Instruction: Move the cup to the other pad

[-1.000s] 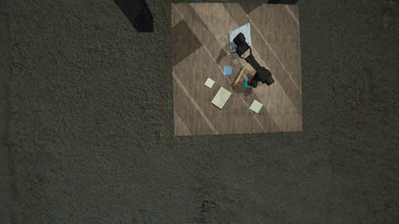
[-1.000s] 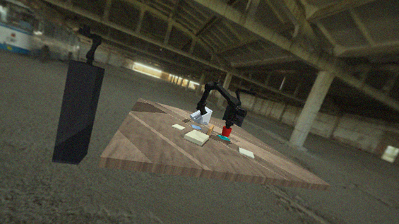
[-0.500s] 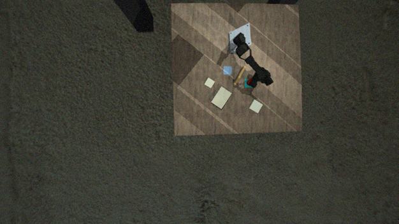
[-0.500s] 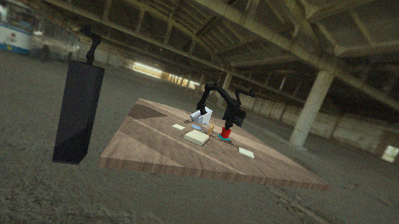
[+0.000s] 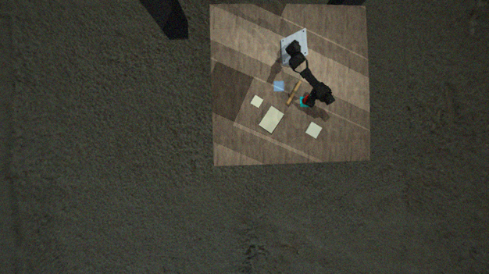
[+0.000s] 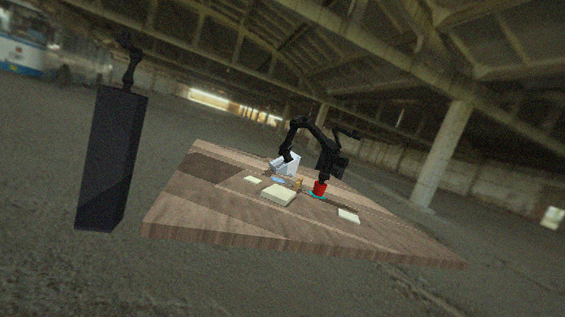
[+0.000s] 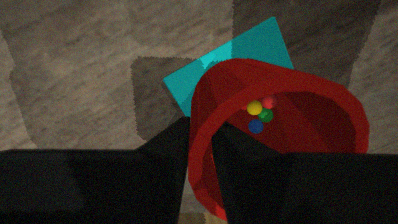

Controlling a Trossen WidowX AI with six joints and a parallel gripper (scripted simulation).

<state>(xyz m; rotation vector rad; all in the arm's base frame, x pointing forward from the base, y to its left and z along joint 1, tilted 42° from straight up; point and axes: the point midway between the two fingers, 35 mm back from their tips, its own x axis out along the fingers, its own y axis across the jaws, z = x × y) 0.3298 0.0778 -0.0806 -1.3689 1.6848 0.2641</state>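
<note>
Right now the red cup is 20 mm to the right of my gripper tip and 20 mm ahead of it. From my gripper tip the other things lie so: tan wooden stick 120 mm to the right, 40 mm behind, 30 mm below; light blue pad 230 mm to the right, 100 mm behind, 50 mm below; teal pad 50 mm below, 30 mm ahead, 20 mm to the right.
</note>
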